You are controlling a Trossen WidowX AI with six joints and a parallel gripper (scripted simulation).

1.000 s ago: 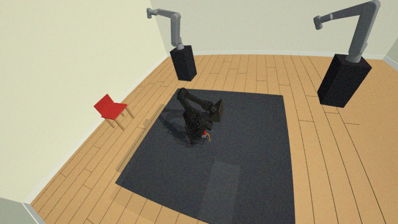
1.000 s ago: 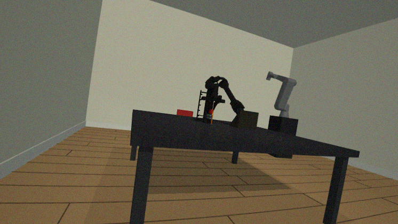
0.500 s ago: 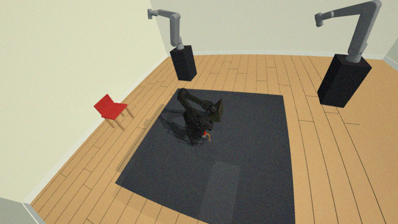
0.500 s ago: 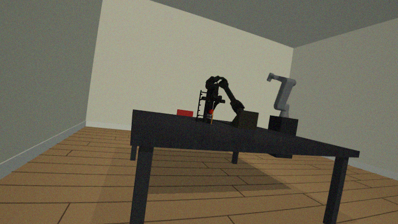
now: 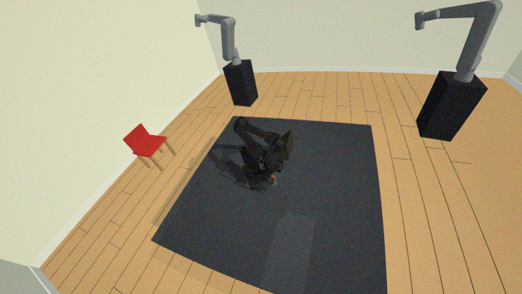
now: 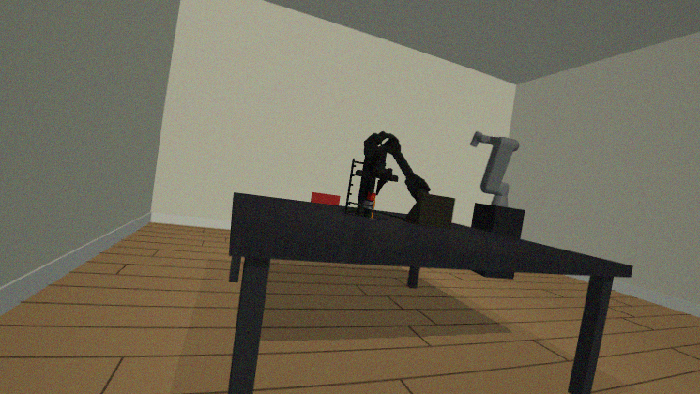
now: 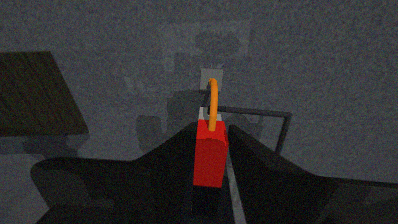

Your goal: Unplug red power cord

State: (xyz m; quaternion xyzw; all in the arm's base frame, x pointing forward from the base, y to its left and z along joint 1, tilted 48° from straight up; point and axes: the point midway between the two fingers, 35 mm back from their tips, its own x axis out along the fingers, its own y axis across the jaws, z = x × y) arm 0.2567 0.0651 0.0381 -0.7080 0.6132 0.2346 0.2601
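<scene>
The red plug lies 50 mm to the right of my gripper tip.
</scene>
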